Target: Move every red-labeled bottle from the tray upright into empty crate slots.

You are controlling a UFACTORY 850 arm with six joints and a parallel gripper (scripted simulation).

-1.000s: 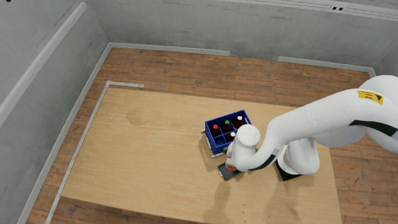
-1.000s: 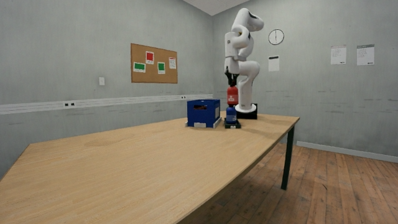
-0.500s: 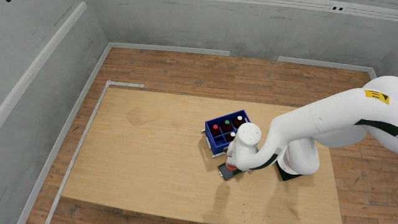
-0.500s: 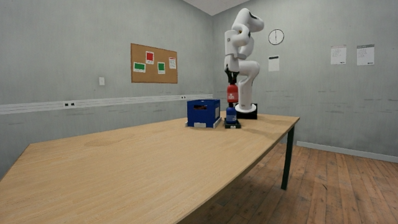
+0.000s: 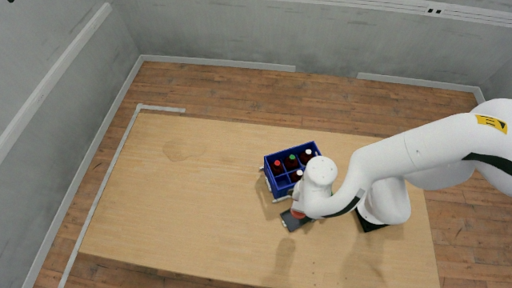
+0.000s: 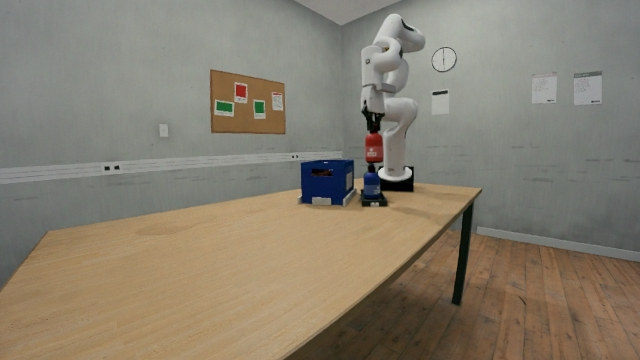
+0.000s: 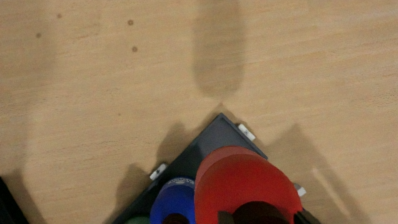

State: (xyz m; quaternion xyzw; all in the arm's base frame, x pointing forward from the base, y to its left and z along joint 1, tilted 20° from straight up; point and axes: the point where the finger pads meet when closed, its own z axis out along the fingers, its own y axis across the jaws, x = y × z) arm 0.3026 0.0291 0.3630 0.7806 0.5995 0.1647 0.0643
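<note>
The red-labeled bottle is 70 mm below my hand. Also, from my hand: blue-labeled bottle (240 mm below, 80 mm behind, 50 mm to the right); then green-labeled bottle (240 mm below, 150 mm behind, 90 mm to the right); then dark tray (310 mm below, 80 mm behind, 50 mm to the right).
</note>
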